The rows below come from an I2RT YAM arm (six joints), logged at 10 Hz.
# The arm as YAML. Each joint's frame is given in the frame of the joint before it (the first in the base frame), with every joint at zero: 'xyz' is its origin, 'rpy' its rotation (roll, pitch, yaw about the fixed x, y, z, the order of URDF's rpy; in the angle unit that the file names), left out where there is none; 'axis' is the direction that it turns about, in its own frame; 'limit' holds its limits. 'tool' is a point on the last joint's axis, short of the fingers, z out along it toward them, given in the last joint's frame.
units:
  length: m
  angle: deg
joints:
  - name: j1
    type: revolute
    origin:
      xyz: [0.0, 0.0, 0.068]
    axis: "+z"
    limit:
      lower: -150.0
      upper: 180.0
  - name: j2
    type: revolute
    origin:
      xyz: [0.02, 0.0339, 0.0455]
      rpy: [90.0, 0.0, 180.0]
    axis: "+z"
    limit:
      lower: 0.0
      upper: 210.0
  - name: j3
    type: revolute
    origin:
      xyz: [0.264, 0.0, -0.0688]
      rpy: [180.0, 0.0, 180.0]
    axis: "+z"
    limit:
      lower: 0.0
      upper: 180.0
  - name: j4
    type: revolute
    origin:
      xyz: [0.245, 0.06, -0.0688]
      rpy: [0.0, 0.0, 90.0]
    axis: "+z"
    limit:
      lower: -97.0
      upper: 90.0
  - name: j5
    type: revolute
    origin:
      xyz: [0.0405, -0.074, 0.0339]
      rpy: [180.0, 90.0, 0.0]
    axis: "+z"
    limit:
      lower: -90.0
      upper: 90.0
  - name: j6
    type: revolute
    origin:
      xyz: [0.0, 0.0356, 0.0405]
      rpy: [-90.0, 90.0, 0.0]
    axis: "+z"
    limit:
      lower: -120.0
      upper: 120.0
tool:
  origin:
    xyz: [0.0, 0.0, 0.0]
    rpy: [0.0, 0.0, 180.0]
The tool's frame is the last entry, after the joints.
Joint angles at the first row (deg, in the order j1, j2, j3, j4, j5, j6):
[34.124, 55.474, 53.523, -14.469, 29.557, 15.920]
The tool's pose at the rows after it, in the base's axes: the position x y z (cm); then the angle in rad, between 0 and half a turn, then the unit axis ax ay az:
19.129 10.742 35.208 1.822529 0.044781 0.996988 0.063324
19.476 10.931 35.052 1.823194 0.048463 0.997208 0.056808
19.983 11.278 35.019 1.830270 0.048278 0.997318 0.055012
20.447 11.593 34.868 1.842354 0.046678 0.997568 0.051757
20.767 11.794 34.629 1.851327 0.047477 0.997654 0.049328
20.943 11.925 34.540 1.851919 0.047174 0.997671 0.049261
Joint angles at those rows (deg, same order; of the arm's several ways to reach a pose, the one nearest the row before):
[34.100, 55.697, 53.426, -14.259, 30.927, 15.913]
[34.089, 56.624, 53.519, -13.654, 31.558, 15.932]
[34.101, 58.129, 54.287, -13.420, 31.592, 16.108]
[34.100, 59.525, 54.907, -13.492, 31.568, 16.292]
[34.078, 60.442, 55.044, -13.360, 31.639, 16.575]
[34.102, 60.924, 55.089, -12.964, 31.642, 16.579]

